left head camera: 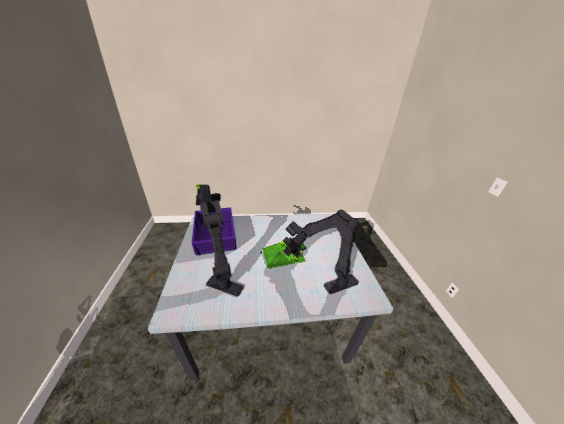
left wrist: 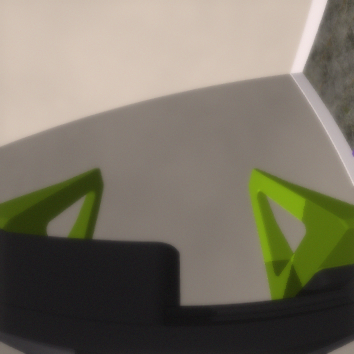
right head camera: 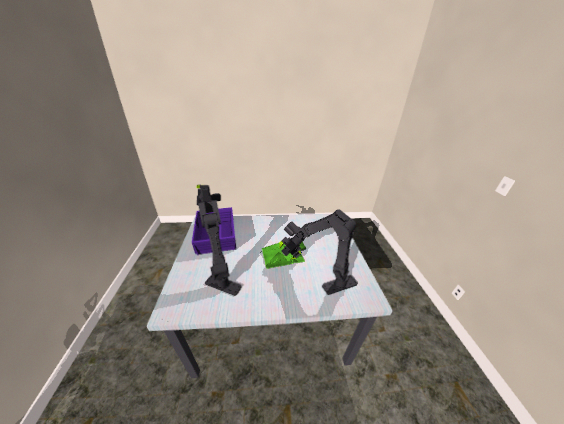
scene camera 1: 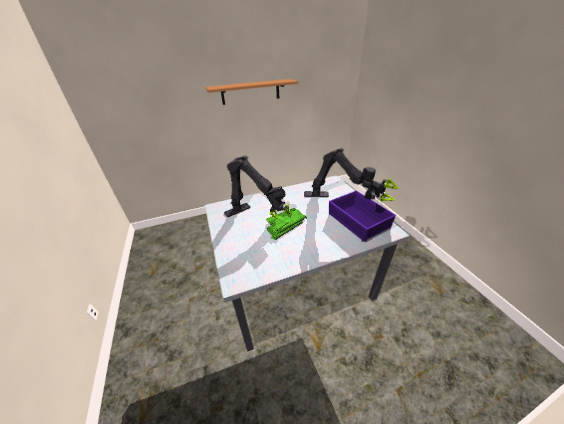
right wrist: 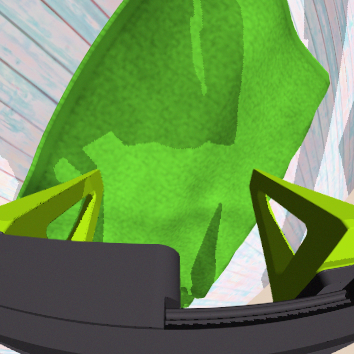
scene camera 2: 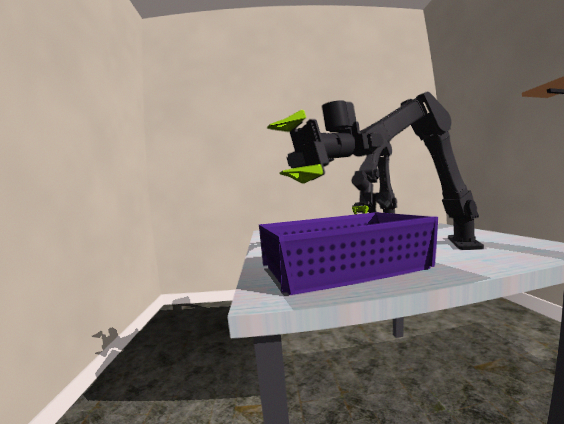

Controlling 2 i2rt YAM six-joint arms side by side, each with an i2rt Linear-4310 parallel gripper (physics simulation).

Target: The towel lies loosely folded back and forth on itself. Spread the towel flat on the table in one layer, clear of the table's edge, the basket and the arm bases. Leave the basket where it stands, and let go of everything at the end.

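The green towel (left head camera: pixel 272 257) (right head camera: pixel 272 257) (scene camera 1: pixel 285 229) (right wrist: pixel 165 100) lies folded near the middle of the table (left head camera: pixel 250 312) (scene camera 2: pixel 500 267), its layers stacked and its top creased. My right gripper (scene camera 1: pixel 281 214) (scene camera 2: pixel 360 209) (right wrist: pixel 175 177) is open, pointing down at the towel with its fingertips low at the cloth; in the right wrist view towel shows between the fingers. Whether the fingertips touch the cloth is unclear. My left gripper (scene camera 1: pixel 395 191) (scene camera 2: pixel 275 150) (left wrist: pixel 175 176) is open and empty, raised above the far end of the basket, away from the towel.
The purple basket (left head camera: pixel 215 246) (right head camera: pixel 215 245) (scene camera 1: pixel 347 221) (scene camera 2: pixel 360 240) stands on the table near its edge, left of the towel in the head views. Both arm bases are bolted behind the towel in scene camera 1. An orange shelf (scene camera 1: pixel 252 85) hangs on the wall.
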